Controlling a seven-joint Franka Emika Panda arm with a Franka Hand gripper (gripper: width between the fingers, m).
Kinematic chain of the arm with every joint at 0, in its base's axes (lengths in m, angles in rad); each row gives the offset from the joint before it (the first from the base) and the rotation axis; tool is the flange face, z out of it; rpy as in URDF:
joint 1: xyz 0 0 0.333 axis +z
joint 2: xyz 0 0 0 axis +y
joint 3: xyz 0 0 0.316 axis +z
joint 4: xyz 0.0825 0 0 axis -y
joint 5: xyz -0.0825 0 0.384 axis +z
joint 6: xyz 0 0 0 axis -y
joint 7: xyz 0.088 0 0 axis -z
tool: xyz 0 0 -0.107 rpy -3.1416 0 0
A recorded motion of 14 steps. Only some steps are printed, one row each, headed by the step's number.
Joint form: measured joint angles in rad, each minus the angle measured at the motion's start. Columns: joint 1, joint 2, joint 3, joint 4, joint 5, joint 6, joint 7.
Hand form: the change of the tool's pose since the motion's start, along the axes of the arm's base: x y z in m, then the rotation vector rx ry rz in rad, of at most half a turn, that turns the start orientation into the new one. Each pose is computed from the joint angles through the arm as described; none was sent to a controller.
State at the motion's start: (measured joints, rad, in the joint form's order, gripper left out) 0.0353 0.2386 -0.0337 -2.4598 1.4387 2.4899 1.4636
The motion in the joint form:
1: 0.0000 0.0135 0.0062 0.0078 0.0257 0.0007 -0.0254
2: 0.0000 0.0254 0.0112 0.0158 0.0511 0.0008 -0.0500
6: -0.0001 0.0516 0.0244 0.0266 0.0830 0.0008 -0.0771
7: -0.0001 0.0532 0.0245 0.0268 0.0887 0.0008 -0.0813
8: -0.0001 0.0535 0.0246 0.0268 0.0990 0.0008 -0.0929
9: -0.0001 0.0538 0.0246 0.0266 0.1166 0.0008 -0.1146
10: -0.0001 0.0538 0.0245 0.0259 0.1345 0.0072 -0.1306
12: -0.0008 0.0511 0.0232 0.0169 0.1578 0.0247 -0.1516
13: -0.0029 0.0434 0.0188 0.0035 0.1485 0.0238 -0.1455
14: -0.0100 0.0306 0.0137 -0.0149 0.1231 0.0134 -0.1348
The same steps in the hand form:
1: 0.0013 0.0028 -0.0039 0.0045 -0.0096 0.0017
2: 0.0028 0.0052 -0.0070 0.0093 -0.0205 0.0019
6: 0.0032 0.0115 -0.0160 0.0178 -0.0213 0.0056
7: 0.0030 0.0115 -0.0166 0.0189 -0.0225 0.0036
8: 0.0029 0.0115 -0.0168 0.0197 -0.0292 0.0029
9: 0.0027 0.0115 -0.0170 0.0205 -0.0418 0.0029
10: 0.0023 0.0106 -0.0172 0.0168 -0.0510 -0.0043
12: -0.0014 0.0071 -0.0185 0.0026 -0.0575 -0.0188
13: -0.0061 0.0041 -0.0188 0.0003 -0.0483 -0.0207
14: -0.0120 -0.0001 -0.0182 0.0021 -0.0363 -0.0134

